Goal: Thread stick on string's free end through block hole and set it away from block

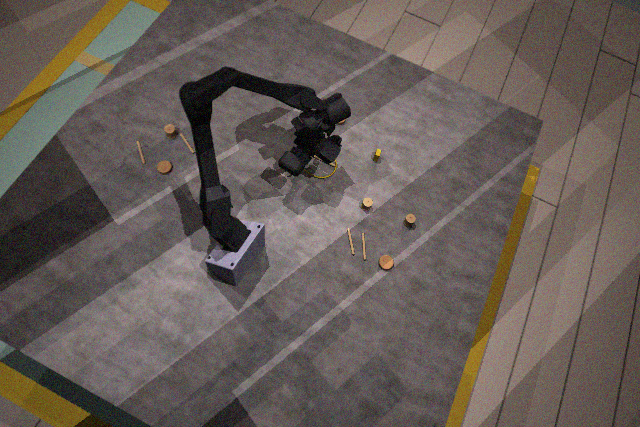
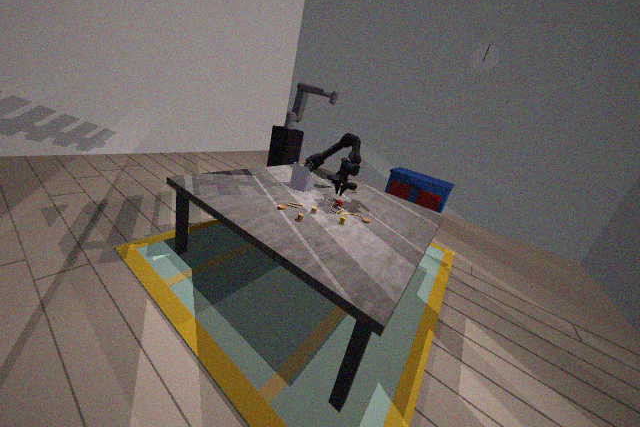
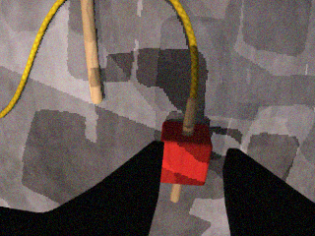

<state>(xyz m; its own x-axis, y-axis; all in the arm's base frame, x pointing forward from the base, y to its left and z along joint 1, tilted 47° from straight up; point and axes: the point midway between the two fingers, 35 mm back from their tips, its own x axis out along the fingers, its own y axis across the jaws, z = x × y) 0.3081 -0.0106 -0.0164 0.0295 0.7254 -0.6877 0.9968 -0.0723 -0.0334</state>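
My gripper tip is now 6 cm above the red block and 3 cm to the right of it. From my gripper tip the other things lie so: round wooden block (21 cm to the right, 6 cm below); then yellow block (16 cm to the right, 15 cm ahead, 6 cm below); then round wooden button (21 cm ahead, 7 cm below).
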